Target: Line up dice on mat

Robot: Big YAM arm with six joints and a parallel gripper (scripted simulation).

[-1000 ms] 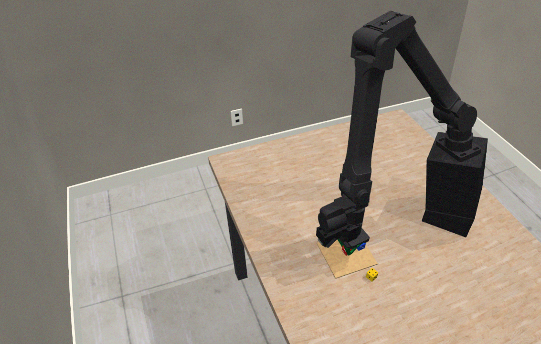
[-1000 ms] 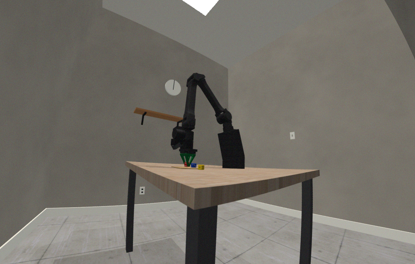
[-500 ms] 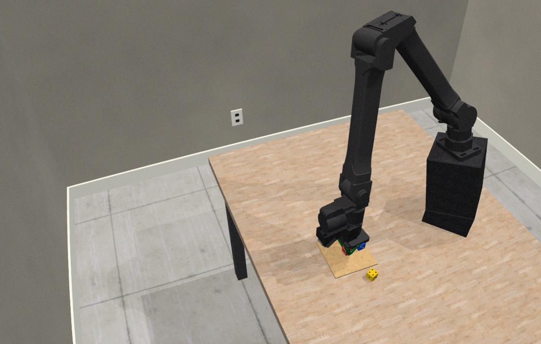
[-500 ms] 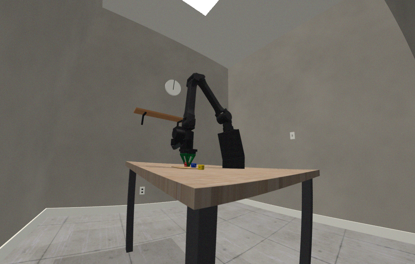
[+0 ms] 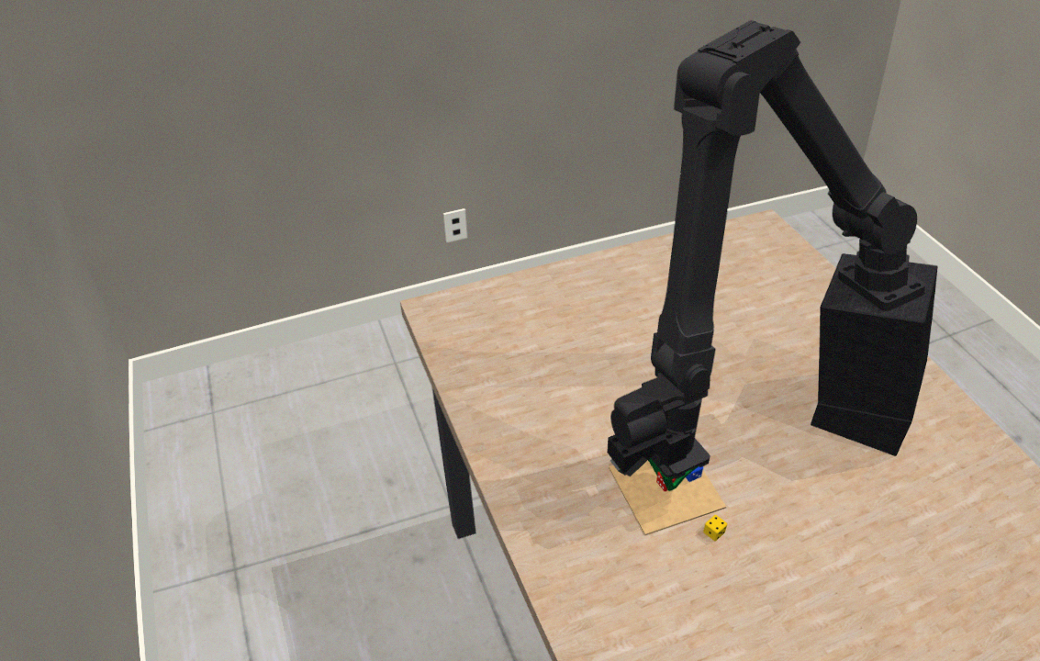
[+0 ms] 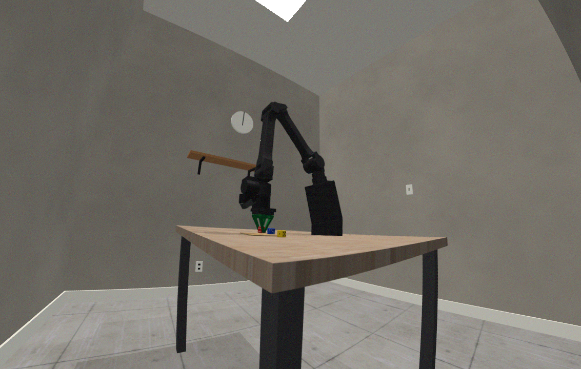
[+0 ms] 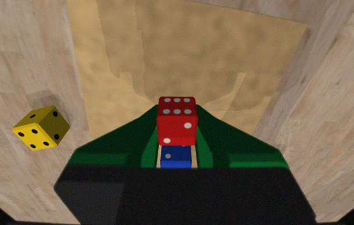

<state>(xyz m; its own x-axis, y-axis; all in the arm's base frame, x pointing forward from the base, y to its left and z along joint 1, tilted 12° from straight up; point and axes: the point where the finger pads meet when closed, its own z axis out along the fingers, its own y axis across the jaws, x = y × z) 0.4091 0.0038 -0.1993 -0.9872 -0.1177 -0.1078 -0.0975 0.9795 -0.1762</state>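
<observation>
My gripper is now right at the red die. The rest, counted from my hand: blue die: 50 mm behind; tan mat: 20 mm below; yellow die: 30 mm behind, 110 mm to the left, 10 mm below.
</observation>
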